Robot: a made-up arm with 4 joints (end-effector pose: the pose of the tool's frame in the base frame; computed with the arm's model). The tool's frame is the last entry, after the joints.
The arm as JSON. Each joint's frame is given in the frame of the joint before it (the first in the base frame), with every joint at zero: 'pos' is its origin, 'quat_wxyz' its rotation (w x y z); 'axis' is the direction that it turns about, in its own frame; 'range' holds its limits. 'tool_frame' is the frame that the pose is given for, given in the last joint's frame.
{
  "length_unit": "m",
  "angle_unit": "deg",
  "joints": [
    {
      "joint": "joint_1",
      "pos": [
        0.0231,
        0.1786,
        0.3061
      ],
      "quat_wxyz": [
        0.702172,
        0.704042,
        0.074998,
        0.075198
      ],
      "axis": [
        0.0,
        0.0,
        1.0
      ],
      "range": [
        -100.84,
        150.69
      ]
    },
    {
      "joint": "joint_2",
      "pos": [
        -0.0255,
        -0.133,
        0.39
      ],
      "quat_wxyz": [
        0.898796,
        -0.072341,
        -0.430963,
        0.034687
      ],
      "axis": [
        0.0,
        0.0,
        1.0
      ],
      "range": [
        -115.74,
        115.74
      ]
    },
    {
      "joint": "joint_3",
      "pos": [
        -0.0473,
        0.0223,
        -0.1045
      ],
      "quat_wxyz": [
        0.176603,
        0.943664,
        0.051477,
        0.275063
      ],
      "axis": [
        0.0,
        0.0,
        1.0
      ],
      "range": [
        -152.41,
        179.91
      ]
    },
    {
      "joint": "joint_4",
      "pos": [
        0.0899,
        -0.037,
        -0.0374
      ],
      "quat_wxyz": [
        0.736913,
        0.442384,
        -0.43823,
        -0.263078
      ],
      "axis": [
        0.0,
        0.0,
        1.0
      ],
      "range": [
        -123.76,
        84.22
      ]
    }
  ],
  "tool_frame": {
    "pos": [
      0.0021,
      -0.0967,
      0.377
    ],
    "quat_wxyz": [
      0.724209,
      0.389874,
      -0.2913,
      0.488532
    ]
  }
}
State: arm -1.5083 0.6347 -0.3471 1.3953
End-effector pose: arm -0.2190 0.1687 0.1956 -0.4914 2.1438 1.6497
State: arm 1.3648 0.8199 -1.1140 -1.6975
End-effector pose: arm 0.5610 -0.0576 0.3074 1.5358 0.6054 0.4902
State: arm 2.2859 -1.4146 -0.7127 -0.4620
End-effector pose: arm -0.1351 0.0216 0.2642 -0.9981 -2.5101 0.1089
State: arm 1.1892 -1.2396 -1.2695 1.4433
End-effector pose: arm 0.0263 0.1878 0.3554 -0.9982 0.3203 1.4571
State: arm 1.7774 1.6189 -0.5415 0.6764
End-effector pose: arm 0.4956 0.0803 0.5874 -1.6536 -0.6665 -1.8353
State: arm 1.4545 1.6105 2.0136 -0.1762
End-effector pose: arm 0.0207 -0.0414 0.1137 -0.4277 -2.8422 0.0885
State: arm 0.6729 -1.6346 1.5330 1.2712
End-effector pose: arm 0.4955 -0.2832 0.1583 2.6197 0.0594 0.7979
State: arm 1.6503 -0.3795 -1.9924 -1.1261
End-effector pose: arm 0.4617 -0.0385 0.1843 2.0903 0.9540 0.2959
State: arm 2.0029 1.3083 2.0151 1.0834
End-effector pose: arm -0.0142 -0.1426 0.1810 -1.0055 -2.3305 1.2762
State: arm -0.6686 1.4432 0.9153 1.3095
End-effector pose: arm -0.0647 0.1679 0.2722 -0.4818 0.5939 1.5199
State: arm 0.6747 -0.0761 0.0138 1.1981
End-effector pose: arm 0.1016 0.1850 0.4389 -0.4662 -0.0065 1.1877
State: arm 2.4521 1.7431 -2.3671 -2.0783
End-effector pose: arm 0.0583 -0.3665 0.3492 2.0018 -2.0579 -0.2537
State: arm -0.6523 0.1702 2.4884 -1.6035
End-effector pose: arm 0.2365 -0.2949 0.3154 -0.6162 0.4167 -1.2005
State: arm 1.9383 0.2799 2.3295 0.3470
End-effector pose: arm 0.0989 -0.4003 0.3208 1.0781 -2.2456 1.2922
